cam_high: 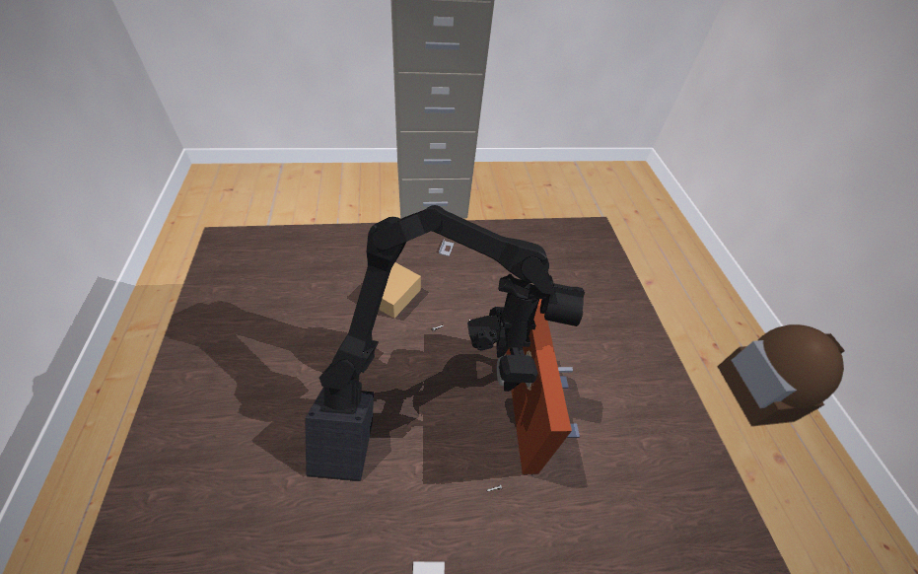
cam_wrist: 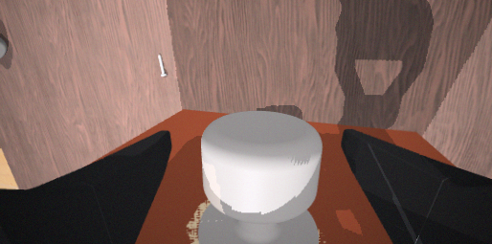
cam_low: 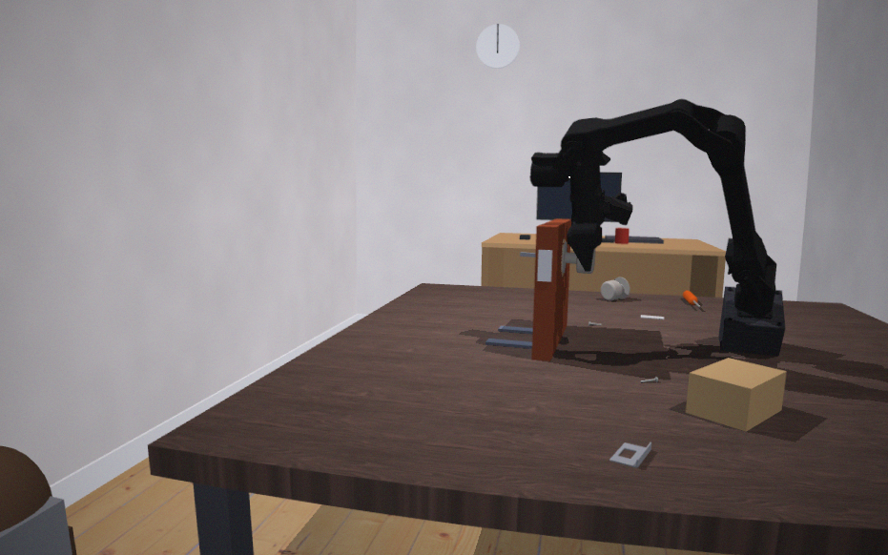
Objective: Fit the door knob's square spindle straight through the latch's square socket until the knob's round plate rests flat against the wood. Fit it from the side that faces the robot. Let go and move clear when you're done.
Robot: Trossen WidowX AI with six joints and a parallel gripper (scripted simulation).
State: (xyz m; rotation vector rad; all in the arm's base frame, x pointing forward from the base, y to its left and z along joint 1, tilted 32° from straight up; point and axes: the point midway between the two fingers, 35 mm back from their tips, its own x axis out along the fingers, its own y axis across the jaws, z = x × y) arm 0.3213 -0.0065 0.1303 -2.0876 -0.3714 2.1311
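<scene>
The door knob lies 5 cm ahead of my hand and 3 cm below it. Also, from my hand: wooden door slab: 7 cm ahead, 5 cm below; then white card: 33 cm to the right, 20 cm below, 12 cm behind; then tan box: 30 cm to the left, 27 cm behind, 17 cm below.
</scene>
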